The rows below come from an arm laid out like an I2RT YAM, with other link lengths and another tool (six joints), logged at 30 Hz.
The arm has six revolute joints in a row. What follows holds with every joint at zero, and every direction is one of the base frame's. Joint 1 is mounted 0.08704 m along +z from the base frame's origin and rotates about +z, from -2.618 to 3.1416 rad. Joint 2 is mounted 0.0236 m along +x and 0.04 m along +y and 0.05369 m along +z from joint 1 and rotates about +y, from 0 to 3.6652 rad. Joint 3 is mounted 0.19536 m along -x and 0.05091 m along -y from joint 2 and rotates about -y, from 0 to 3.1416 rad. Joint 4 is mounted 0.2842 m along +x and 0.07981 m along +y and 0.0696 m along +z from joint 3 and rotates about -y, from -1.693 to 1.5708 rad. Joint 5 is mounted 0.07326 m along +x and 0.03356 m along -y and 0.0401 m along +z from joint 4 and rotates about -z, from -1.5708 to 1.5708 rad. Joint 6 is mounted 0.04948 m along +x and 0.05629 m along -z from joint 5 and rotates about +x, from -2.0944 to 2.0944 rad. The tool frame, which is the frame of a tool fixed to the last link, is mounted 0.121 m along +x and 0.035 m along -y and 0.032 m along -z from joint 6; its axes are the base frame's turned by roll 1.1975, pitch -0.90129 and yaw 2.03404 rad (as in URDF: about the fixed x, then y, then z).
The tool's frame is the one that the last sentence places.
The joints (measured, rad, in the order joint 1, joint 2, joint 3, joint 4, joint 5, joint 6), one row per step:
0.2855, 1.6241, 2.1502, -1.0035, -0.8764, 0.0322
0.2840, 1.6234, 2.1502, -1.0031, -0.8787, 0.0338
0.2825, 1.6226, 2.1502, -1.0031, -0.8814, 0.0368
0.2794, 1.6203, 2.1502, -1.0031, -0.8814, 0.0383
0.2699, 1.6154, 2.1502, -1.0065, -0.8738, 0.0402
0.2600, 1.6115, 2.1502, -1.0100, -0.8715, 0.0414
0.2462, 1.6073, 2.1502, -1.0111, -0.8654, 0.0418
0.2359, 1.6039, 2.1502, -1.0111, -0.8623, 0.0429
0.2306, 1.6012, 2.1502, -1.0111, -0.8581, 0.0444
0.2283, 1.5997, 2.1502, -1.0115, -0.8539, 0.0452
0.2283, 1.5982, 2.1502, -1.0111, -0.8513, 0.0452
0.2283, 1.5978, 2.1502, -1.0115, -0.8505, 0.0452
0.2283, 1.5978, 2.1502, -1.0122, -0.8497, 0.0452
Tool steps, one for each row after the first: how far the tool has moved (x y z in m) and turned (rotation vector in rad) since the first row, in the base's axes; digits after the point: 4 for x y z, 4 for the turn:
-0.0001, -0.0003, 0.0004, 0.0018, 0.0007, 0.0001
-0.0004, -0.0006, 0.0008, 0.0042, 0.0029, 0.0001
-0.0003, -0.0018, 0.0017, 0.0054, 0.0021, -0.0034
0.0013, -0.0064, 0.0026, 0.0031, 0.0013, -0.0203
0.0025, -0.0105, 0.0033, 0.0026, 0.0017, -0.0326
0.0054, -0.0164, 0.0044, 0.0010, -0.0017, -0.0519
0.0073, -0.0206, 0.0056, 0.0009, -0.0043, -0.0653
0.0083, -0.0231, 0.0064, 0.0003, -0.0061, -0.0748
0.0089, -0.0245, 0.0066, -0.0009, -0.0070, -0.0811
0.0089, -0.0248, 0.0071, -0.0015, -0.0091, -0.0834
0.0088, -0.0250, 0.0072, -0.0019, -0.0092, -0.0841
0.0088, -0.0251, 0.0070, -0.0024, -0.0086, -0.0848

